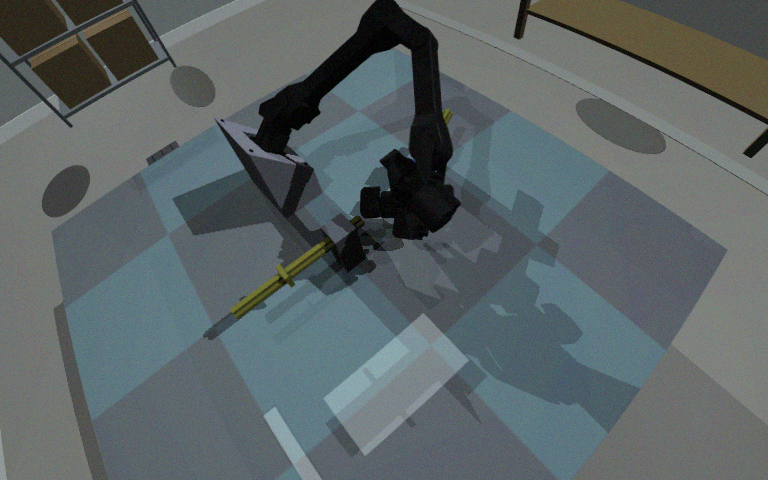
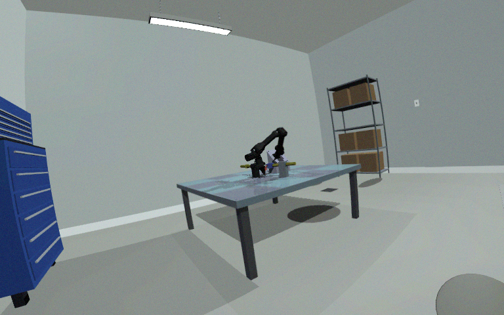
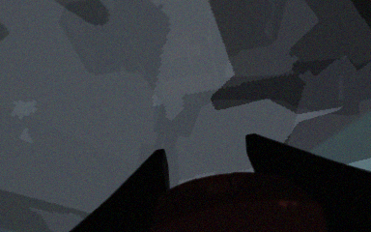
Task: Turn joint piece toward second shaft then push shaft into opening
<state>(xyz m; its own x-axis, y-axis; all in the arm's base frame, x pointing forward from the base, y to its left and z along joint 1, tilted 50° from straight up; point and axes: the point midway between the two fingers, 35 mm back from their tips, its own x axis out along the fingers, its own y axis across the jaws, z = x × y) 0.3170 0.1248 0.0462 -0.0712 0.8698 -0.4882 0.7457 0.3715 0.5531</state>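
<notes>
My gripper tip is now 5 cm below the dark red joint piece.
</notes>
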